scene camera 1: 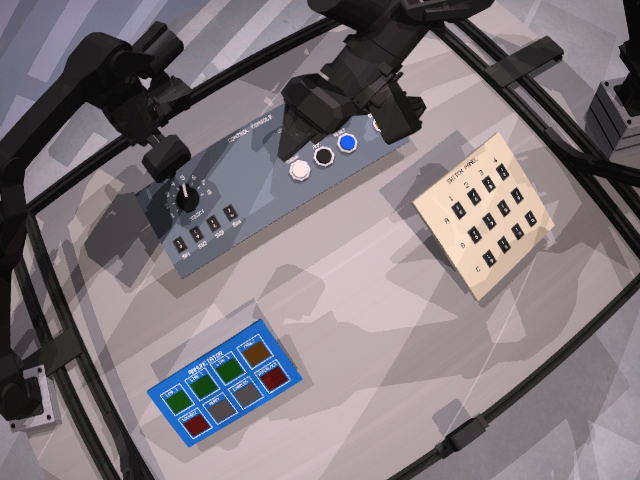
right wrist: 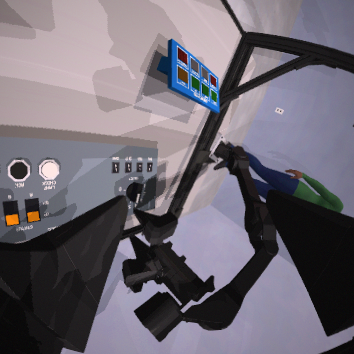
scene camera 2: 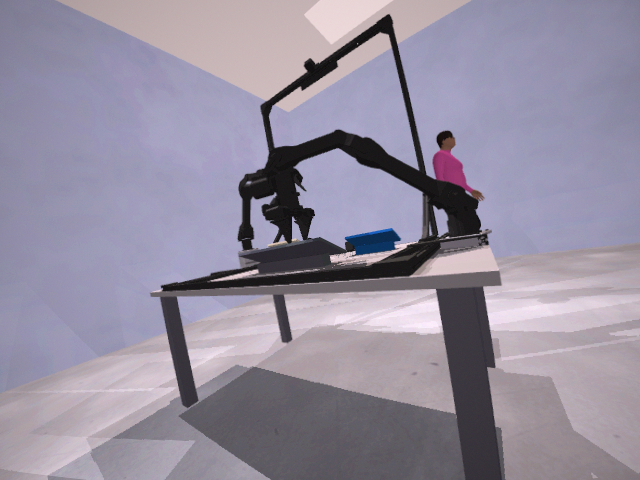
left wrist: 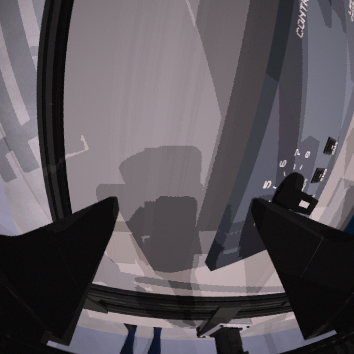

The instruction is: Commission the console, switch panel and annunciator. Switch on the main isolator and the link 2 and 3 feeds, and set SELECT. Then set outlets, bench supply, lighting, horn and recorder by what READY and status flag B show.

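Frame: origin at the left arm's base, x right, y back, z down, level; metres.
Where they show: left gripper, between the fingertips: (right wrist: 132, 222) (scene camera 2: 298, 241) (left wrist: 185, 204); right gripper, between the fingertips: (scene camera 1: 297, 149) (right wrist: 197, 199) (scene camera 2: 299, 199); left arm's base, origin of its link: (scene camera 1: 26, 398) (right wrist: 219, 148) (scene camera 2: 465, 234) (left wrist: 225, 331); right arm's base, origin of its link: (scene camera 1: 634, 99) (scene camera 2: 248, 250).
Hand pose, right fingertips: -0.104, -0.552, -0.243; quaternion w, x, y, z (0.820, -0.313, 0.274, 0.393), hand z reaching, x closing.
Note:
Each offset is from my right fingertips to the top centre of the thing, as dx, dy, dz. "spot": to the spot under its first point.
The grey console {spot: -0.089, +0.063, +0.215} (scene camera 1: 258, 191) (scene camera 2: 294, 249) (right wrist: 87, 190) carries a black SELECT knob {-0.104, +0.166, +0.170} (scene camera 1: 187, 198) (left wrist: 289, 192) (right wrist: 134, 191), its pointer near 5, small switches, and white {-0.099, -0.005, +0.203} (scene camera 1: 299, 169), black {-0.109, -0.046, +0.203} (scene camera 1: 323, 156) and blue {-0.119, -0.087, +0.203} (scene camera 1: 347, 142) buttons. The beige switch panel {spot: +0.153, -0.199, +0.227} (scene camera 1: 485, 281) has rows A, B, C; its switch positions are too small to tell. The blue annunciator {+0.164, +0.196, +0.188} (scene camera 1: 286, 374) (scene camera 2: 372, 238) shows dim green, amber, red and grey windows. My left gripper (left wrist: 185, 204) (scene camera 2: 296, 240) is open and empty above the console's back edge by the knob. My right gripper (right wrist: 197, 199) is open and empty above the console's right part, hiding some controls.
Two orange-marked rocker switches (right wrist: 12, 219) (right wrist: 33, 216) show in the right wrist view. A yellow button {-0.135, -0.151, +0.203} (scene camera 1: 377, 125) is mostly hidden by the right gripper. A black frame (scene camera 1: 72, 304) borders the table. The two grippers hang over the same console, apart.

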